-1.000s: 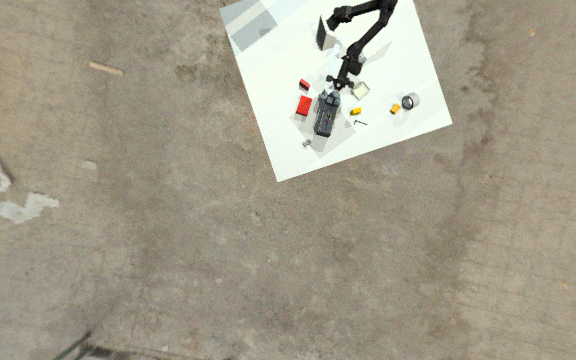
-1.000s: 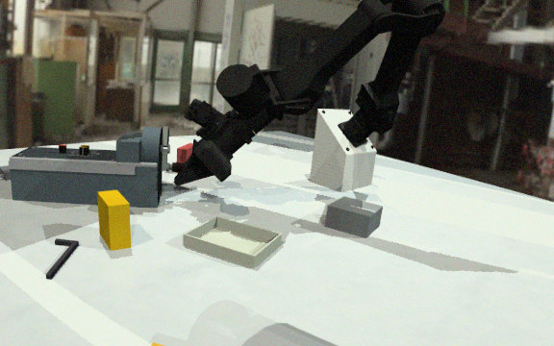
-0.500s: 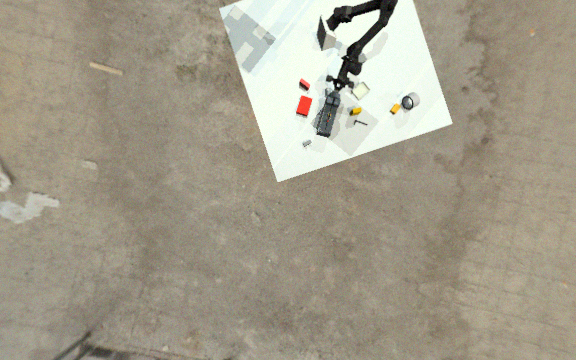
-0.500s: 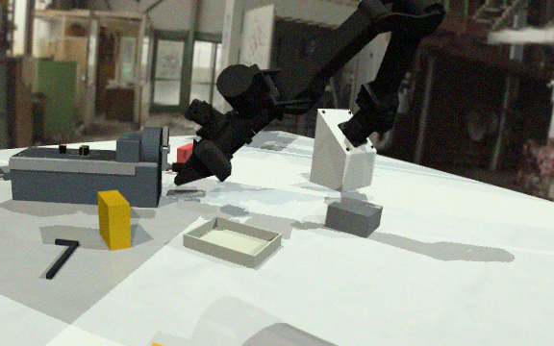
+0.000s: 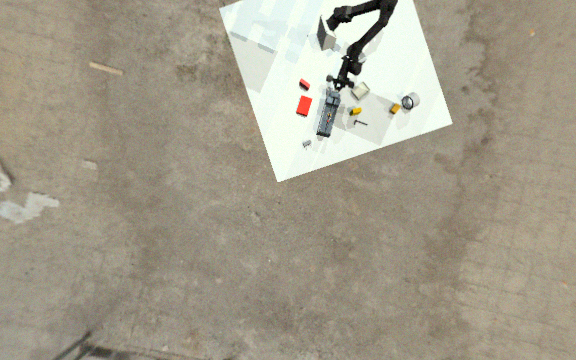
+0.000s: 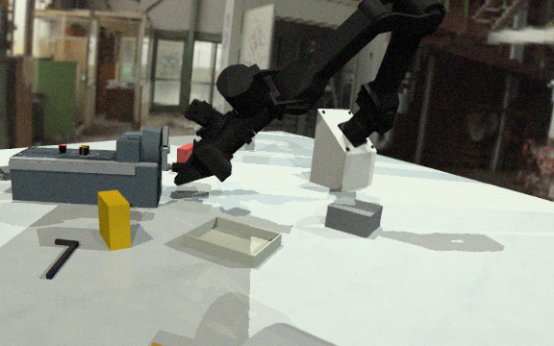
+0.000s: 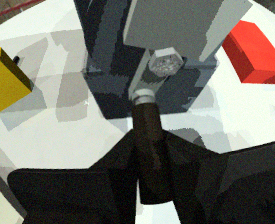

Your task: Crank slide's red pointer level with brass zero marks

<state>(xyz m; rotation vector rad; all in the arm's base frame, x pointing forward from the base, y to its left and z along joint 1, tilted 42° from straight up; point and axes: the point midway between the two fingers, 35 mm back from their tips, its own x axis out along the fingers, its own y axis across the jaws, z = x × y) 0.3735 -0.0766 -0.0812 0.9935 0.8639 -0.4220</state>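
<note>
My gripper tip is 30 mm below the dark crank handle, 10 mm to the right of it and 10 mm past it. Also, from my gripper tip: red pointer: 150 mm ahead, 140 mm to the right, 50 mm above; shallow grey tray: 180 mm to the left, 50 mm ahead, 30 mm below; yellow block: 170 mm ahead, 80 mm to the left.
</note>
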